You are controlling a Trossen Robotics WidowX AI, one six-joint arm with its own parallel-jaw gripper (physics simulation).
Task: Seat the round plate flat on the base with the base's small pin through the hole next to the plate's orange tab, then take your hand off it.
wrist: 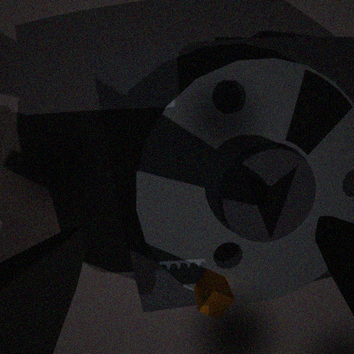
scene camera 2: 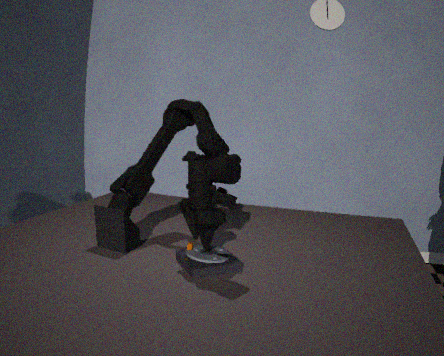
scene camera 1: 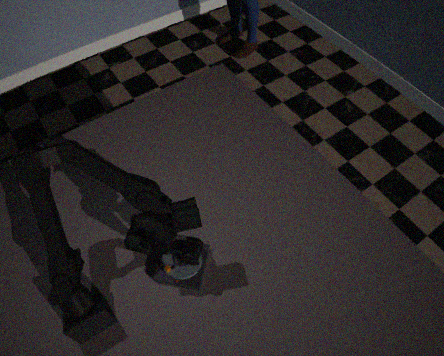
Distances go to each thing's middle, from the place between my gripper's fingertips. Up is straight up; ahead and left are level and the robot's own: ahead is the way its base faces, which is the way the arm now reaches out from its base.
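Labels:
Round hub (wrist: 266, 192): 2 cm below my hand, 3 cm ahead of it, 1 cm to the right of it. Dark square base (scene camera 1: 194, 282): 3 cm below my hand, 3 cm ahead of it, 1 cm to the right of it. Round grey plate (wrist: 185, 154): my hand is 1 cm above it, 1 cm to the left of it and 3 cm short of it.

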